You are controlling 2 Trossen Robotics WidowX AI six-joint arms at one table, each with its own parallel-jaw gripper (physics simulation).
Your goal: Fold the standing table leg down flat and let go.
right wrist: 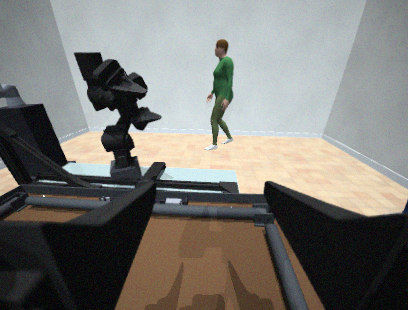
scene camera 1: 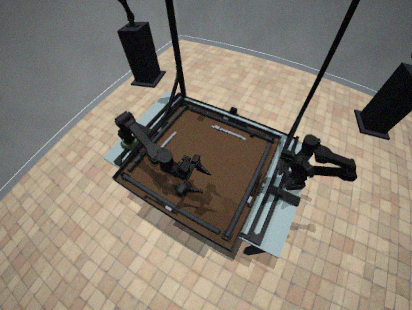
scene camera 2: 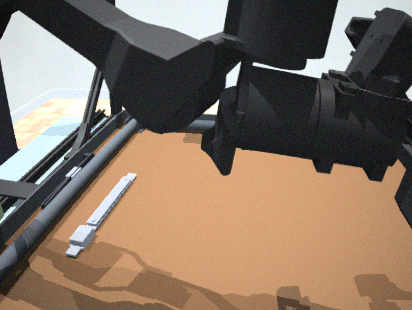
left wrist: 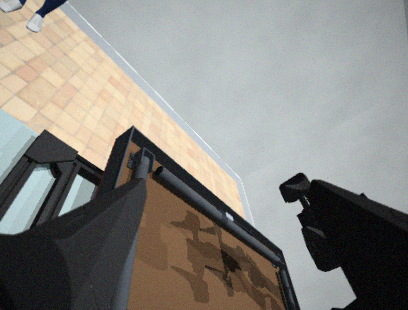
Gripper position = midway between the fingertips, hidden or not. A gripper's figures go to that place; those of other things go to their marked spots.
Labels:
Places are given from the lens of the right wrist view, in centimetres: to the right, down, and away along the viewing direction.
my left gripper (right wrist: 154, 106): -12, -12, 36
my right gripper (right wrist: 211, 187): 0, 2, 11
table leg (right wrist: 165, 209): -9, 13, 35
brown table (right wrist: 178, 255): -5, 19, 28
The marked spots on the brown table and the table leg are 10 cm apart.

